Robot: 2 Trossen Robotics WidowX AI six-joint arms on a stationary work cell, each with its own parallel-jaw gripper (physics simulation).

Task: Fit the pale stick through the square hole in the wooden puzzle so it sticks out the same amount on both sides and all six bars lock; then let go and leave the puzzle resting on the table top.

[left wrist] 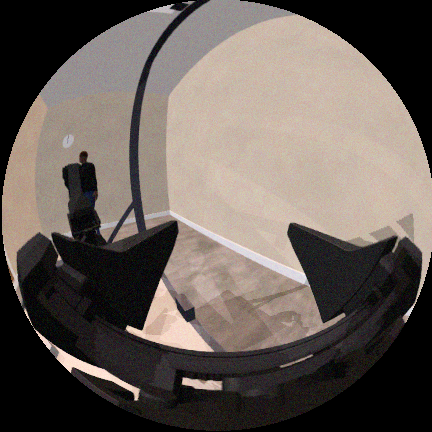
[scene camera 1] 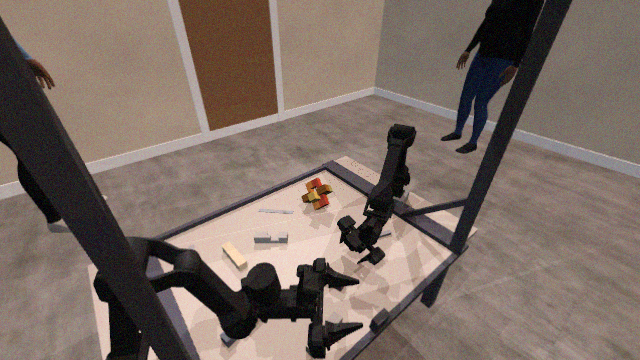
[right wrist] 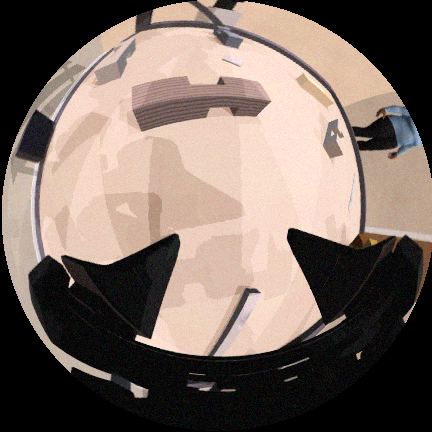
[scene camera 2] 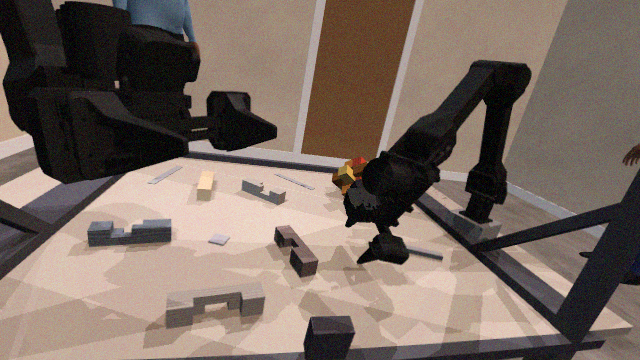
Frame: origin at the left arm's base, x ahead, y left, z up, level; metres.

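Where they show: left gripper, fingertip midpoint: [left wrist: 234, 227] [scene camera 1: 361, 302] [scene camera 2: 239, 138]; right gripper, fingertip midpoint: [scene camera 1: 348, 253] [right wrist: 234, 236] [scene camera 2: 352, 243]; right arm's base, origin of the base link: [scene camera 1: 395, 192] [scene camera 2: 475, 217].
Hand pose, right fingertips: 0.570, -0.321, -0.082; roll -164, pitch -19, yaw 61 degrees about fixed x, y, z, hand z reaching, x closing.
Observation:
Things, the pixels of their centre, and the offset from my right fingertips, as dx, dy, dz.
- pale stick, body centre: [scene camera 2: 206, 185] [right wrist: 316, 90] [scene camera 1: 234, 256] -0.147, +0.376, +0.000
- wooden puzzle, body centre: [scene camera 2: 353, 181] [scene camera 1: 318, 197] +0.224, +0.195, +0.036
- grey notched bar, body centre: [right wrist: 334, 135] [scene camera 2: 263, 190] [scene camera 1: 271, 237] -0.025, +0.296, +0.000
- brown notched bar, body centre: [right wrist: 204, 96] [scene camera 2: 294, 249] -0.119, +0.044, +0.000
- thin slat, body centre: [right wrist: 229, 334] [scene camera 2: 408, 249] +0.119, -0.068, -0.011
- dark block, body centre: [scene camera 2: 328, 338] [left wrist: 184, 307] [scene camera 1: 379, 320] -0.217, -0.142, +0.016
The pale stick [scene camera 1: 234, 255] [scene camera 2: 205, 185] [right wrist: 314, 90] lies flat on the table, apart from the puzzle. The wooden puzzle [scene camera 1: 317, 194] [scene camera 2: 345, 176], a cross of red, orange and yellow bars, rests near the table's far corner; its square hole cannot be made out. In scene camera 2 the right arm hides part of it. My left gripper [scene camera 1: 360, 303] [scene camera 2: 232, 139] [left wrist: 234, 227] is open and empty, above the table and away from stick and puzzle. My right gripper [scene camera 1: 350, 252] [scene camera 2: 353, 244] [right wrist: 234, 236] is open and empty, low over the table, nearer the camera than the puzzle.
A grey notched bar [scene camera 1: 271, 239] [scene camera 2: 263, 191] lies between stick and puzzle. A brown notched bar [scene camera 2: 306, 261] [right wrist: 170, 102], a blue-grey one [scene camera 2: 152, 232] and a striped grey one [scene camera 2: 252, 301] lie nearer. A thin slat [scene camera 2: 425, 252] [right wrist: 235, 325] lies by the right gripper. A dark block [scene camera 2: 329, 335] stands at the edge.

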